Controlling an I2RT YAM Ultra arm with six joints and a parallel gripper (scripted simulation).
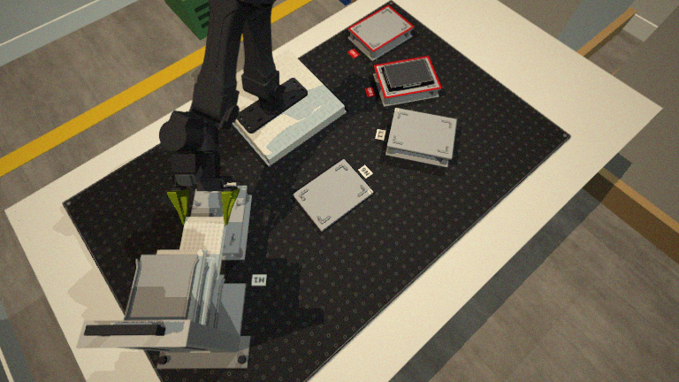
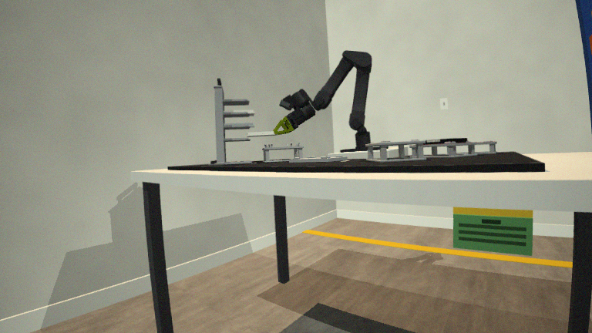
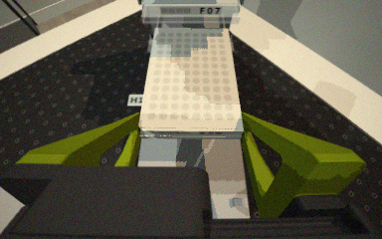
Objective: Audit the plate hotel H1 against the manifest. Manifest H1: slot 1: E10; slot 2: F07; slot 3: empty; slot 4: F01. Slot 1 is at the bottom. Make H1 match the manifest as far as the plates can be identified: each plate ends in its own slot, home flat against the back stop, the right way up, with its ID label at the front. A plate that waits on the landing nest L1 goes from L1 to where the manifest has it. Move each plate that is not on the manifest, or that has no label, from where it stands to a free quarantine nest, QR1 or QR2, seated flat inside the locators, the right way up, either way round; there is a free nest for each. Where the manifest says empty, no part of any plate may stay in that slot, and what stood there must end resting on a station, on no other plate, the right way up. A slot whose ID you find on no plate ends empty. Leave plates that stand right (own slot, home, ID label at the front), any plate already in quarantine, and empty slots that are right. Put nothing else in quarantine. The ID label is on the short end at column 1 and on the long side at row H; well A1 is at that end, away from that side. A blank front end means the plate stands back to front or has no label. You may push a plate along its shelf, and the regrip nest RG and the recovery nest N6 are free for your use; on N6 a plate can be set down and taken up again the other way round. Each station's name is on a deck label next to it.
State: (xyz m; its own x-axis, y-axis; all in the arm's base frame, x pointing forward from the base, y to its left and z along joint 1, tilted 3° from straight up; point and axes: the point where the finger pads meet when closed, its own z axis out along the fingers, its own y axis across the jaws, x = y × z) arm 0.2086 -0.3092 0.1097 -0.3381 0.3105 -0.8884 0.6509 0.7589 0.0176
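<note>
Now: the white well plate 4 cm to the right of my hand and 4 cm ahead of it. Also, from my hand: regrip nest: 7 cm below, 2 cm to the left, 2 cm behind; then H1 deck label: 14 cm ahead, 12 cm below, 1 cm to the left; then plate hotel H1: 17 cm ahead, 15 cm to the right, 3 cm above.
</note>
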